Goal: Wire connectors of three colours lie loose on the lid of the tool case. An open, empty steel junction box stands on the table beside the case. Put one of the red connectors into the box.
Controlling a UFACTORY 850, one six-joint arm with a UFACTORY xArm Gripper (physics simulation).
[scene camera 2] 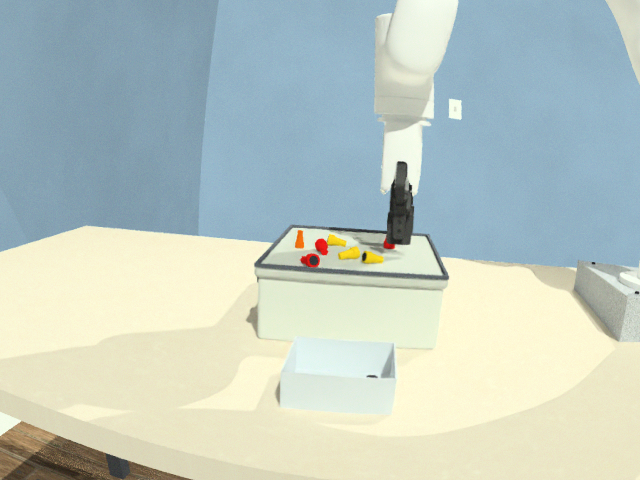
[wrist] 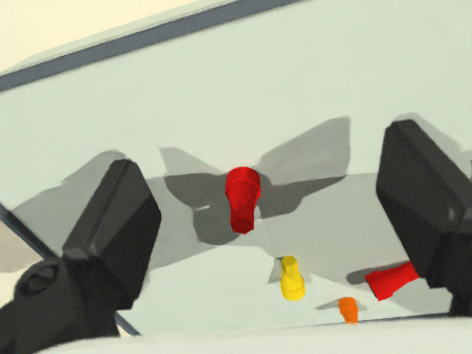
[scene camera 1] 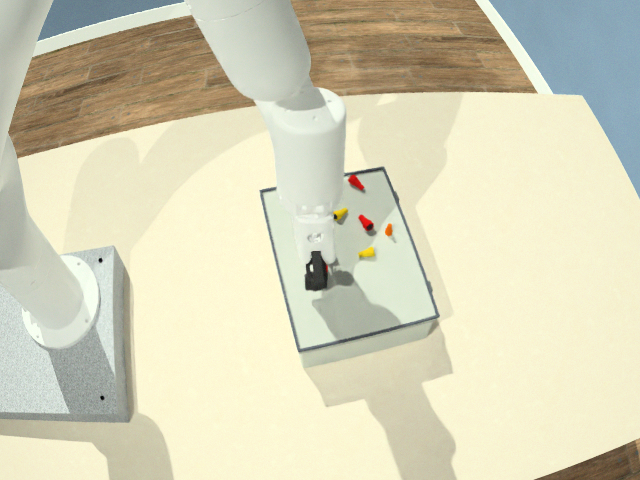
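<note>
My gripper (scene camera 1: 316,283) (scene camera 2: 400,238) (wrist: 259,173) is open and low over the lid of the tool case (scene camera 1: 408,299) (scene camera 2: 351,312) (wrist: 300,75). A red connector (scene camera 2: 389,244) (wrist: 243,200) is on the lid between the spread fingers in the wrist view, untouched; in scene camera 1 the fingers mostly hide it. A second red connector (scene camera 1: 366,222) (scene camera 2: 321,245) (wrist: 392,281) lies further along the lid. A third red connector (scene camera 1: 355,182) (scene camera 2: 311,260) lies near the lid's edge on the box side. The steel junction box (scene camera 2: 338,395) stands open beside the case; the arm hides it in scene camera 1.
A yellow connector (scene camera 1: 367,252) (scene camera 2: 336,240) (wrist: 292,278) and an orange connector (scene camera 1: 388,229) (scene camera 2: 299,239) (wrist: 348,310) lie on the lid. Two more yellow connectors (scene camera 2: 349,253) (scene camera 2: 372,257) lie nearer the box. The robot's grey base block (scene camera 1: 31,382) (scene camera 2: 602,297) stands on the table.
</note>
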